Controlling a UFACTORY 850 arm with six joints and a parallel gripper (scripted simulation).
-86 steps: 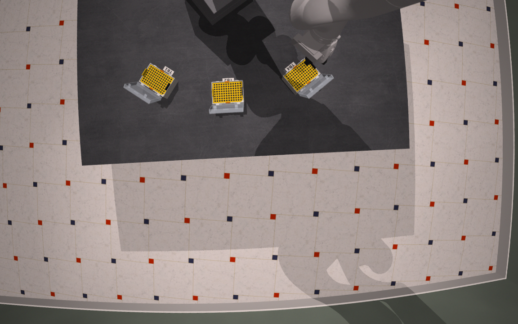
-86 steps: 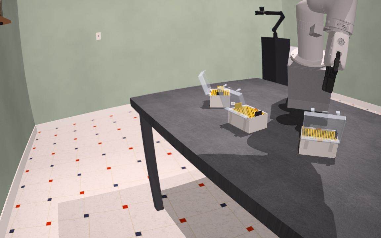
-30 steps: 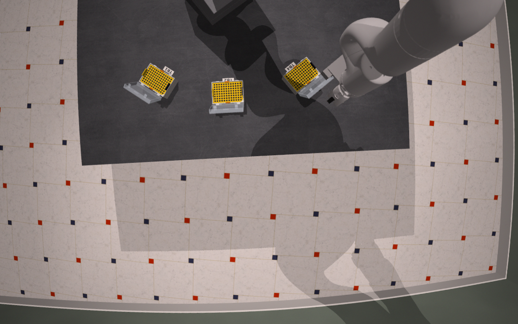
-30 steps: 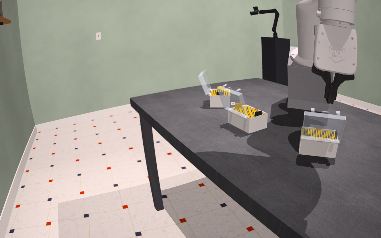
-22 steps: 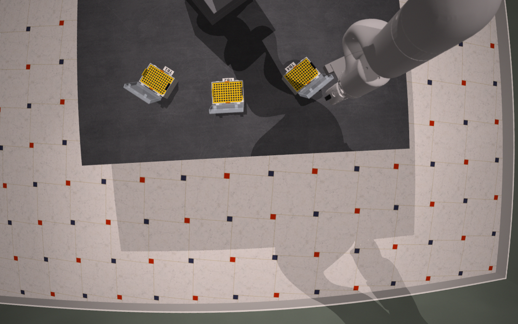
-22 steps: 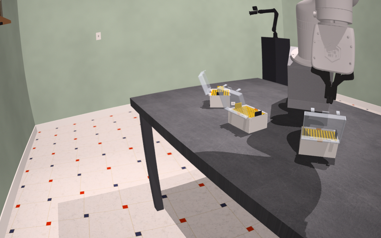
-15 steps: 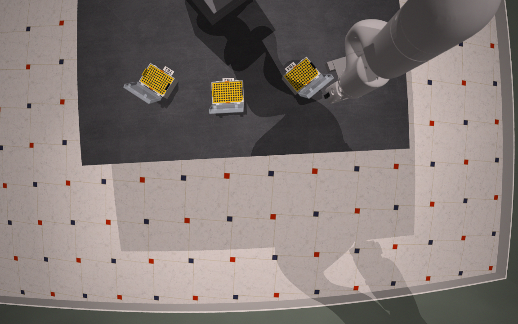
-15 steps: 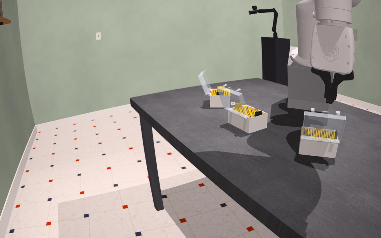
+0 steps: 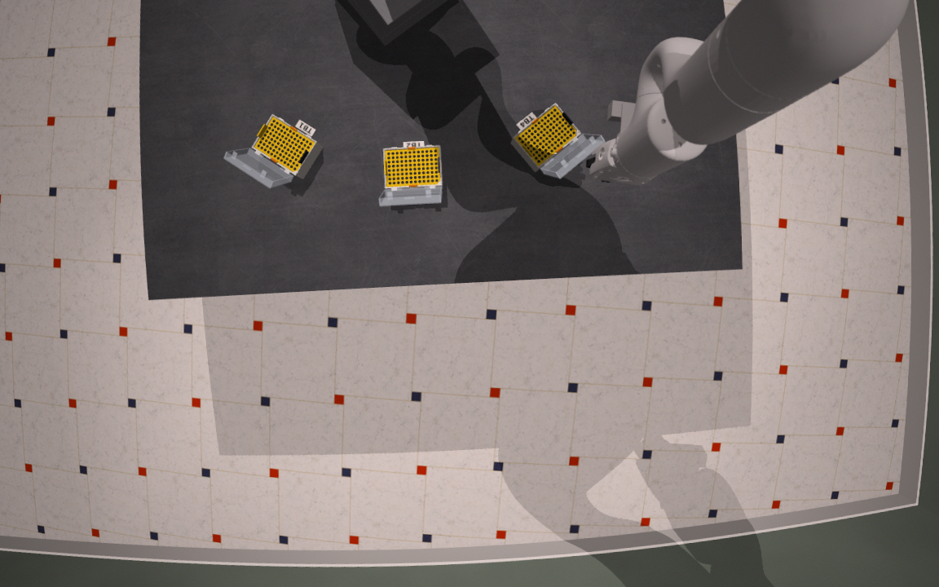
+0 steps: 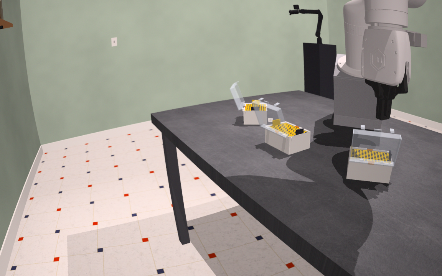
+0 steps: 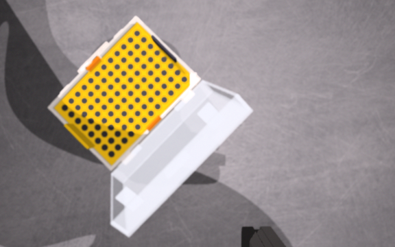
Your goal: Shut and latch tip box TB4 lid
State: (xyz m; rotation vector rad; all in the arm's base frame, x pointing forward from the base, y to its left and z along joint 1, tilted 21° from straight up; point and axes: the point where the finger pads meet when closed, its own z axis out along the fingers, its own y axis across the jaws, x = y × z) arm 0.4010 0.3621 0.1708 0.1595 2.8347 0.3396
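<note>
Right now my hand is 11 cm above the clear lid, 5 cm to the left of it and 5 cm past it. Round my hand: tip box: 14 cm below, 9 cm behind, 8 cm to the right; label: 20 cm below, 14 cm behind, 13 cm to the right.
</note>
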